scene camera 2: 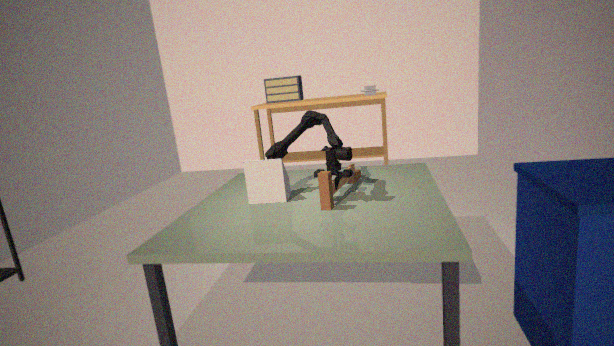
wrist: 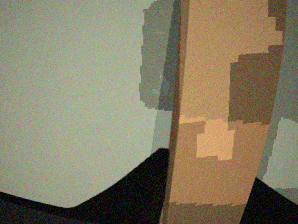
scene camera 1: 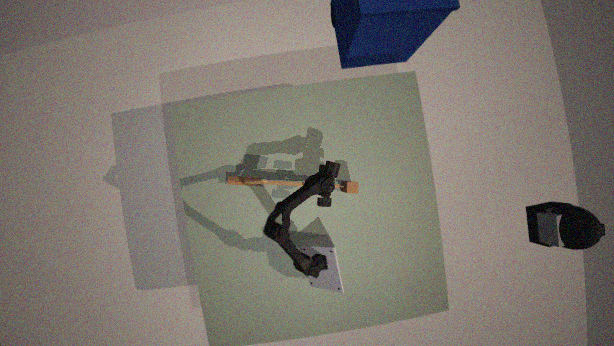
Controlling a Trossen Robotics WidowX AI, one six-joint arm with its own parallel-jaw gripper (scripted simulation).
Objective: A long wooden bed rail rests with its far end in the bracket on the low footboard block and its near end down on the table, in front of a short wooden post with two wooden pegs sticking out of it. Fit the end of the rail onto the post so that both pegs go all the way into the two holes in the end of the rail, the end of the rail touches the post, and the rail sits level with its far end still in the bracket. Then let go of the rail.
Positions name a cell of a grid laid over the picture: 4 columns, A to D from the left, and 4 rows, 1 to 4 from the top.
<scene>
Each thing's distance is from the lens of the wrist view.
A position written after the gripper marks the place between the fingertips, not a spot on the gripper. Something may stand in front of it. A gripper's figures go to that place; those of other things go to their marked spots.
gripper (wrist: C3): 0.10 m
wooden rail (wrist: D2): 0.04 m
</scene>
